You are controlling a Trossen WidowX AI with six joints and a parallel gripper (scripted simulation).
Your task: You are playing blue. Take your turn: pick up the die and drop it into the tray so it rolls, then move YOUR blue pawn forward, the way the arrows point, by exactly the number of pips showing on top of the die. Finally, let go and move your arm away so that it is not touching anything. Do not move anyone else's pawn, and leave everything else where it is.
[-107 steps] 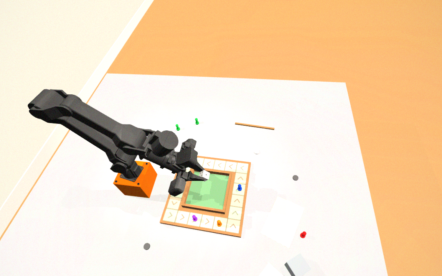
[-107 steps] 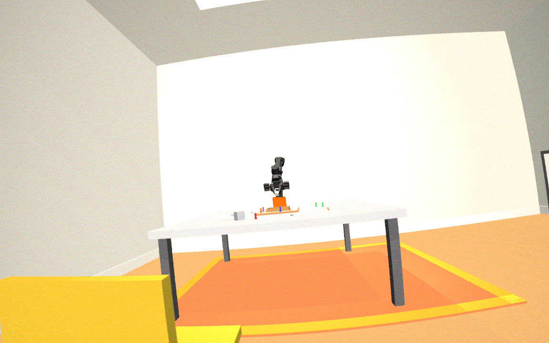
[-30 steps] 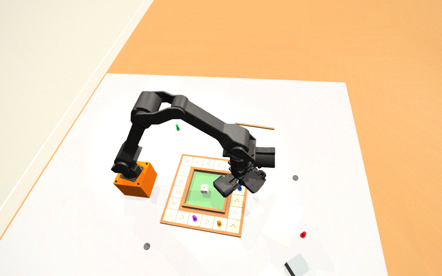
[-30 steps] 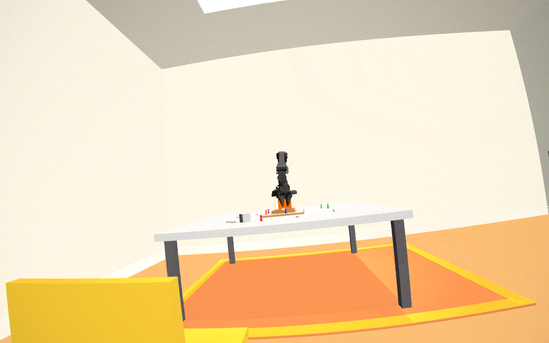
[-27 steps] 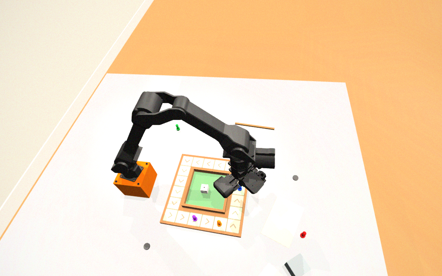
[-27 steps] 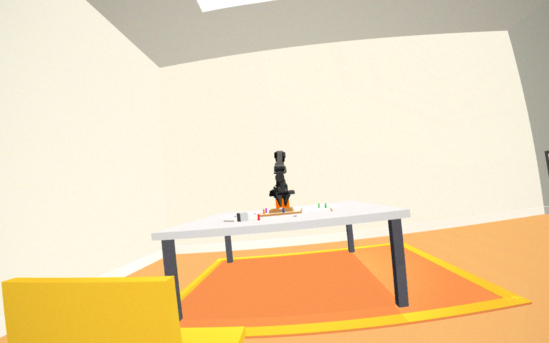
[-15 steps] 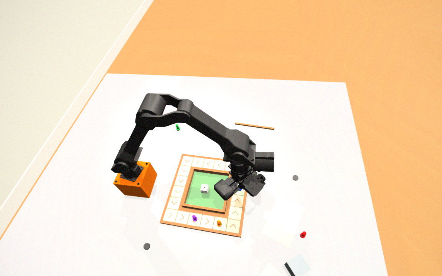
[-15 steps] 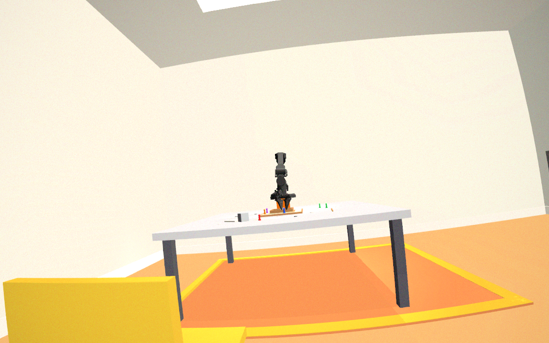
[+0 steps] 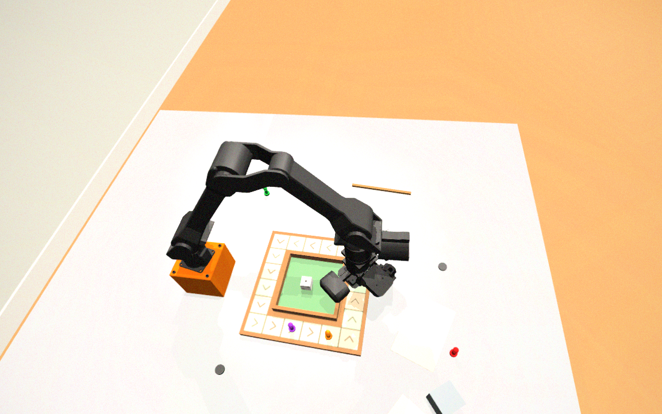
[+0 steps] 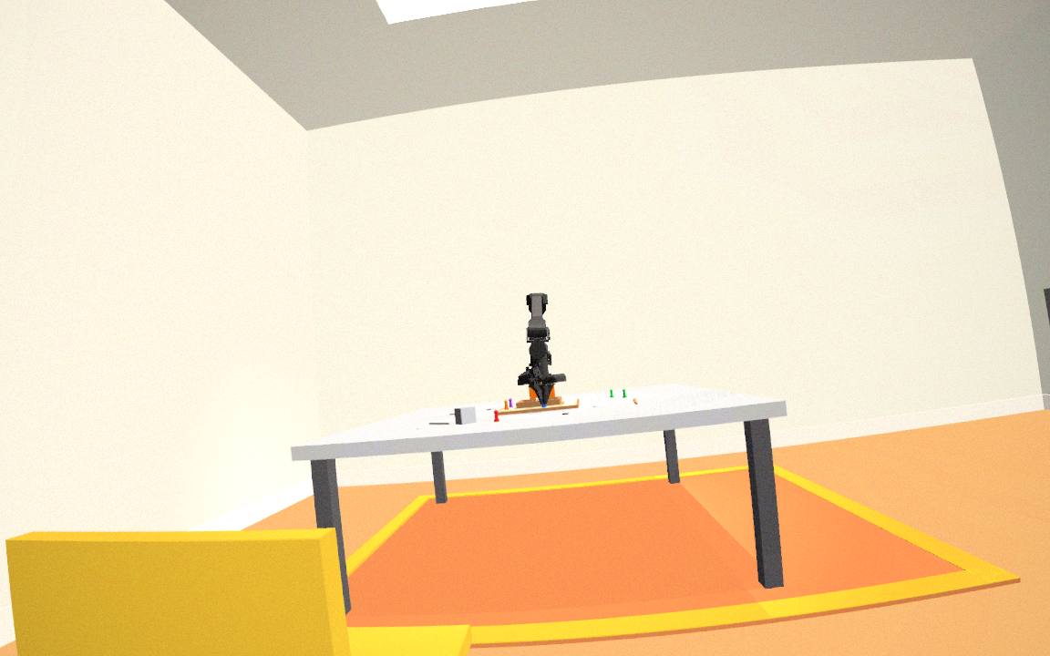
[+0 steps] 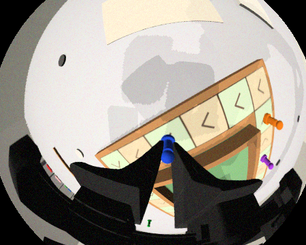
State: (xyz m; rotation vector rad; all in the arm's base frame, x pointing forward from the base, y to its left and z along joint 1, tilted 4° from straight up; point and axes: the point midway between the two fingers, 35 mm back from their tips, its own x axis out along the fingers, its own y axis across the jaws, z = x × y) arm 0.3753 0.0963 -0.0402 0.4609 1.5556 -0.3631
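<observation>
Right now my gripper tip is 11 cm past the green tray, 4 cm to the left of it and 1 cm above it. Also, from my gripper tip: orange pawn: 15 cm to the right, 3 cm behind, 1 cm above; then white die: 12 cm behind, 4 cm to the right; then blue pawn: 1 cm above.
</observation>
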